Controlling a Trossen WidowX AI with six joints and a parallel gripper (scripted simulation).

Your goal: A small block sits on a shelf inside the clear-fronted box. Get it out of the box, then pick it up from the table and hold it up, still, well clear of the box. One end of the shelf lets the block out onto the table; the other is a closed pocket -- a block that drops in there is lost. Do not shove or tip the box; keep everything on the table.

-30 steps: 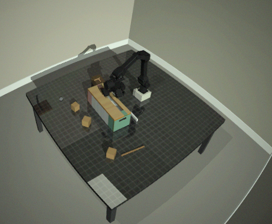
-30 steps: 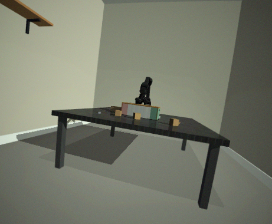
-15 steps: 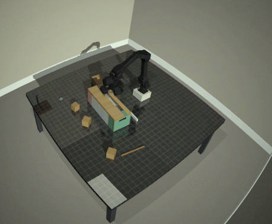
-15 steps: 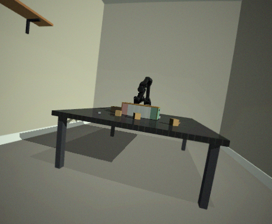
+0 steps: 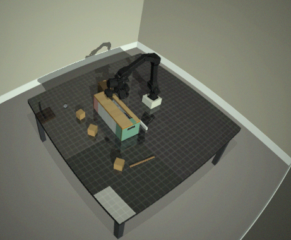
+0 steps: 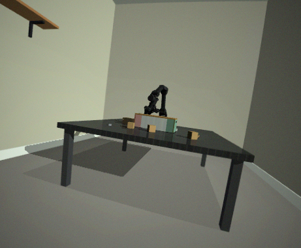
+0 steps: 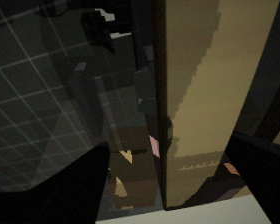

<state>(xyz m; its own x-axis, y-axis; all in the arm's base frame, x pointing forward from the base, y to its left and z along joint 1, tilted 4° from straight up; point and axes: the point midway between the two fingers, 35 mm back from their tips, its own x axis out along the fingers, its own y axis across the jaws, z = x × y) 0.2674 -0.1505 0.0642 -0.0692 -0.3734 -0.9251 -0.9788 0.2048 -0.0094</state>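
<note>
Right now the tan block is 50 mm ahead of my gripper tip, 10 mm to the right of it and 20 mm below it. Also, from my gripper tip: small grey bit (290 mm ahead, 260 mm to the right, 100 mm below); then long box (50 mm ahead, 120 mm to the left, 40 mm below); then thin stick (220 mm ahead, 490 mm to the left, 100 mm below).
</note>
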